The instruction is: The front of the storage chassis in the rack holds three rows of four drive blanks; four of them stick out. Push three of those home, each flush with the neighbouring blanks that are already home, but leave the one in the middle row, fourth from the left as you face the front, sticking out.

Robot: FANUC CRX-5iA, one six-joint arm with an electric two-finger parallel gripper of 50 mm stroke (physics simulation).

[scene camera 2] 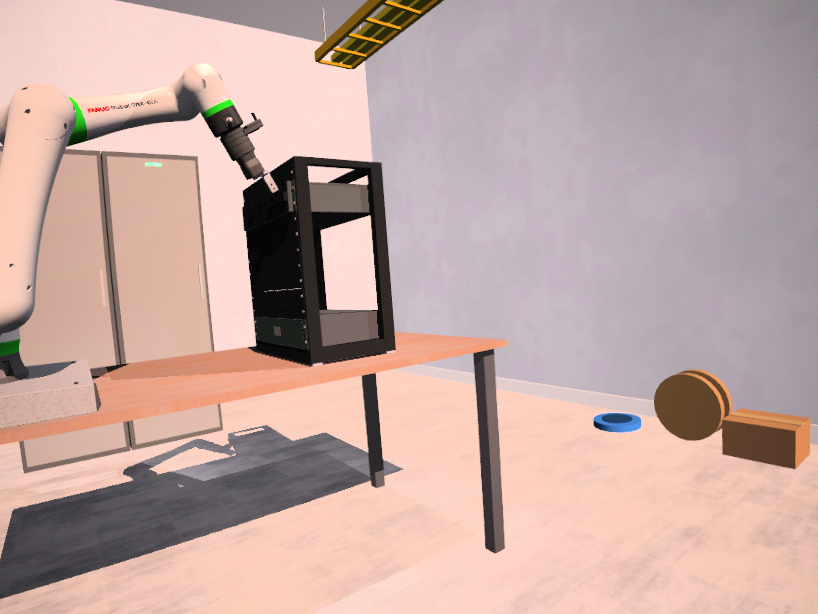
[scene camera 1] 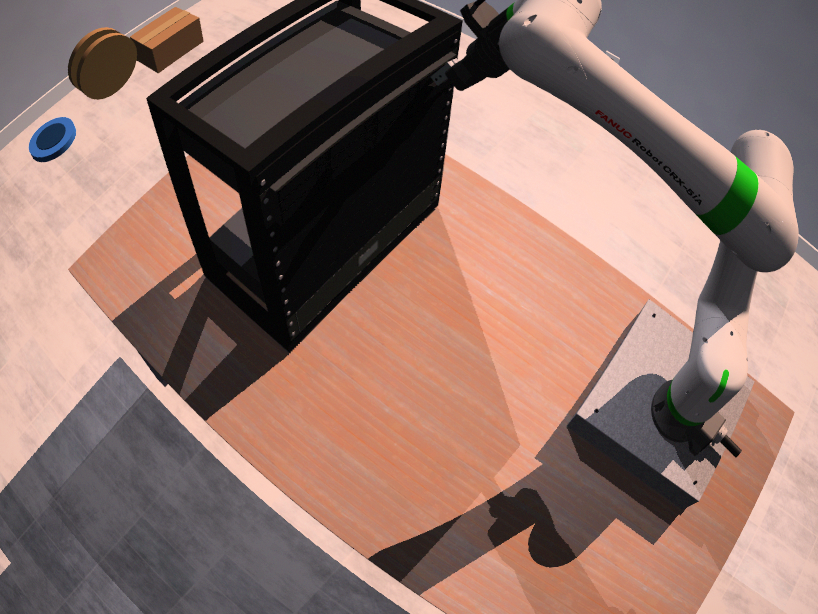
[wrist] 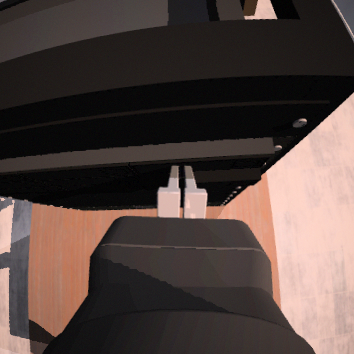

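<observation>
The storage chassis sits at the top of the black rack. Its front is very dark, and the blank rows are hard to tell apart. In the wrist view, one blank shows a brownish top face below the chassis's top lip, at the right end; it sticks out, probably in the middle row. No top face juts out just under the lip there. My gripper is shut and empty, pointing down at a slant, its tips at the chassis front, left of that blank. Contact cannot be told.
The rack stands on the wooden table. Its right post with screws is close to the gripper. A yellow cable ladder hangs overhead. A cardboard box and a cable drum are on the floor.
</observation>
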